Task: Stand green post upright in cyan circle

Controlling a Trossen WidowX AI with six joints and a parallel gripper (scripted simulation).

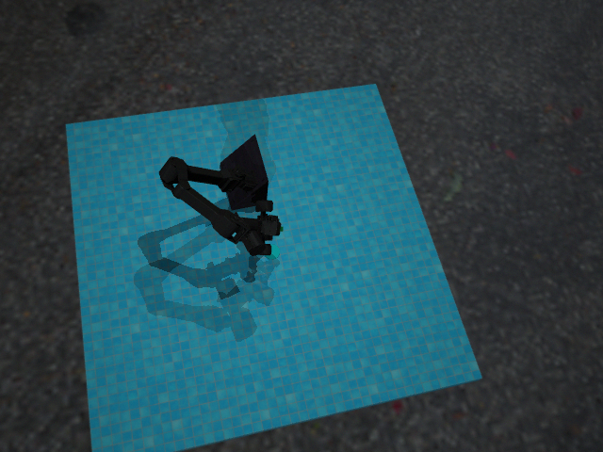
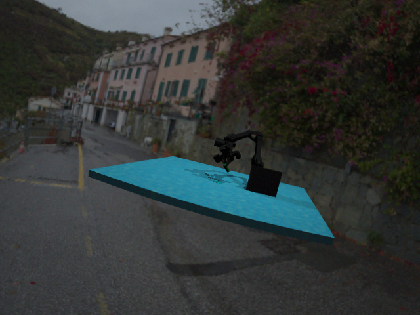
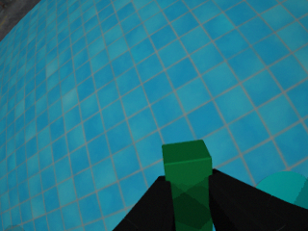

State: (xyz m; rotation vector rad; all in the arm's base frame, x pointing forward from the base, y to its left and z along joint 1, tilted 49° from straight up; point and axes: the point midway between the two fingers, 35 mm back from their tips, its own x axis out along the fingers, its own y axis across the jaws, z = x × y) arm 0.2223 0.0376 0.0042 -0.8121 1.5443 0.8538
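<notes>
Now: the cyan circle 3 cm ahead of my gripper tip, 3 cm to the right of it and 12 cm below it. Round my gripper tip: green post: 1 cm behind, 1 cm to the right, 1 cm below.
</notes>
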